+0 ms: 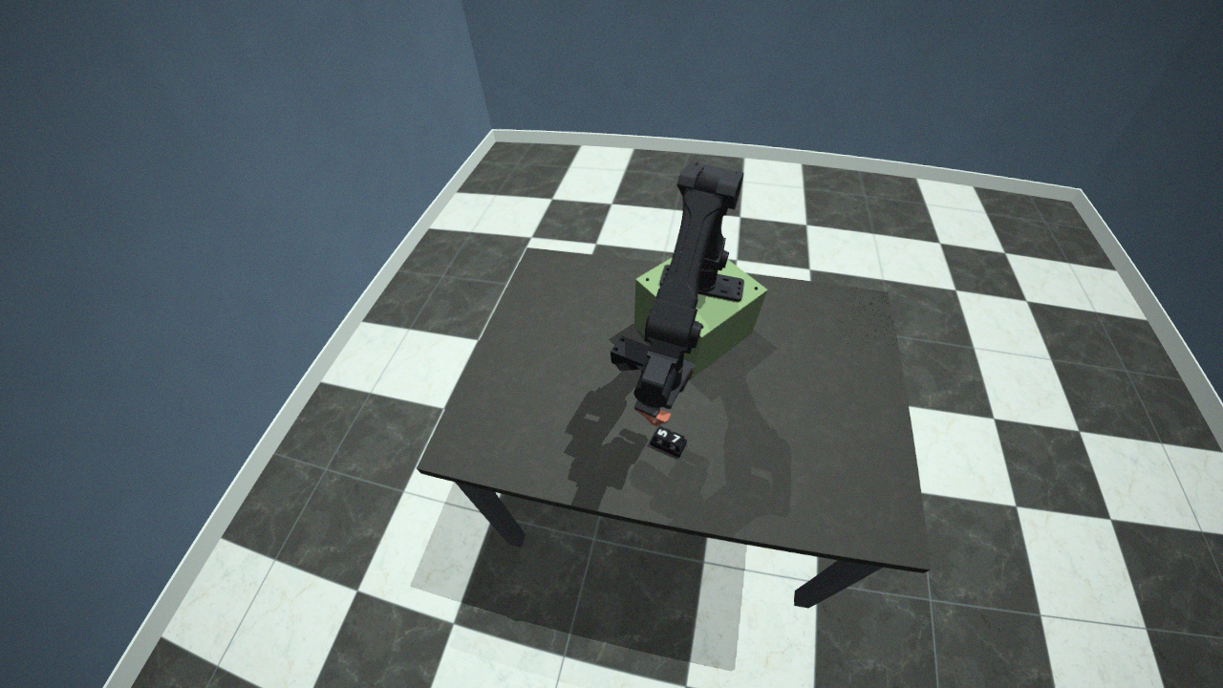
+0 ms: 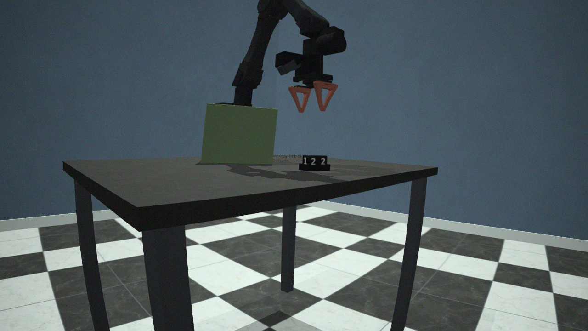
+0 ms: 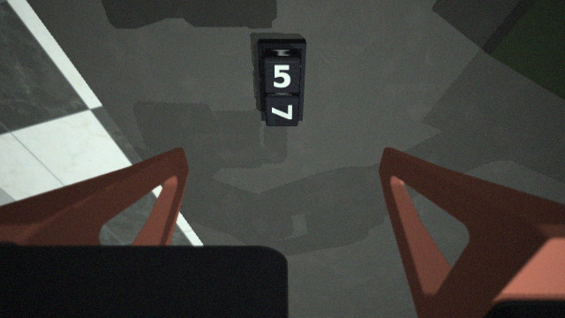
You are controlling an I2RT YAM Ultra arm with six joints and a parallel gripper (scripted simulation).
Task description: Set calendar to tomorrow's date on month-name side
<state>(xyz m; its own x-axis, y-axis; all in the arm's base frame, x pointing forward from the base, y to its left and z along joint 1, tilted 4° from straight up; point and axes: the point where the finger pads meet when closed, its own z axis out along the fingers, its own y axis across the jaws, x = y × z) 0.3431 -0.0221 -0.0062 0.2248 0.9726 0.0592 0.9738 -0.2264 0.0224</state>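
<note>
The calendar cube lies 140 mm below my hand. Round my hand: black tray (20 mm to the left, 160 mm below).
</note>
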